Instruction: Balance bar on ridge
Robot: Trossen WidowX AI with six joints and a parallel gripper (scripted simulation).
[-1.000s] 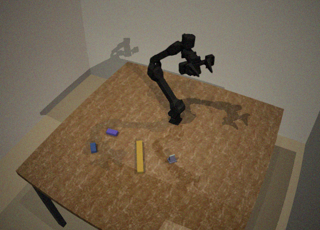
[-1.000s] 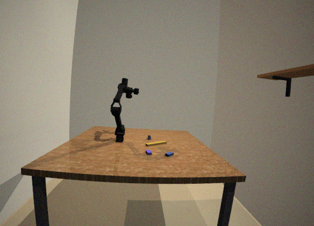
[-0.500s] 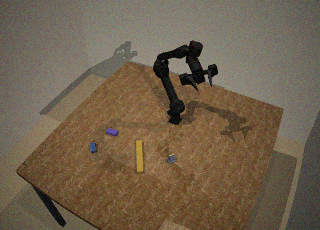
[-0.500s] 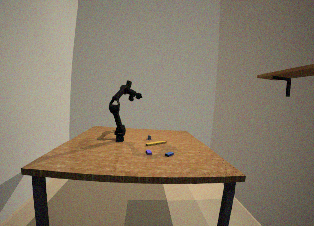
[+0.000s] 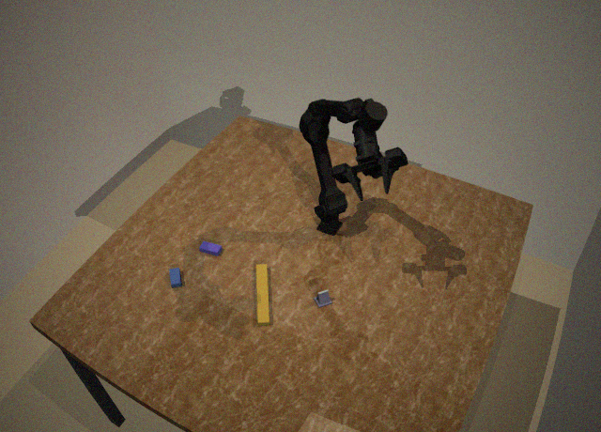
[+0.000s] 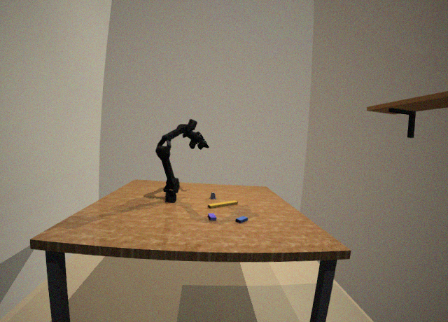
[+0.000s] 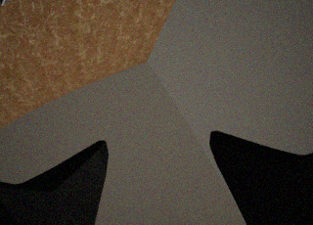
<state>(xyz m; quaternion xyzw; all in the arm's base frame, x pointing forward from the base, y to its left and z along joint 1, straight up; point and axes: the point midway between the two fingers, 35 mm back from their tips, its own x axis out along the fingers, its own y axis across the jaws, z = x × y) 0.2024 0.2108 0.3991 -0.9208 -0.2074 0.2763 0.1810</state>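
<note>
Right now my gripper tip is 13 cm short of the yellow bar, 27 cm to the left of it and 38 cm above it. Round my gripper tip: blue block: 20 cm ahead, 54 cm to the right, 38 cm below; then purple block: 4 cm ahead, 51 cm to the right, 38 cm below.
</note>
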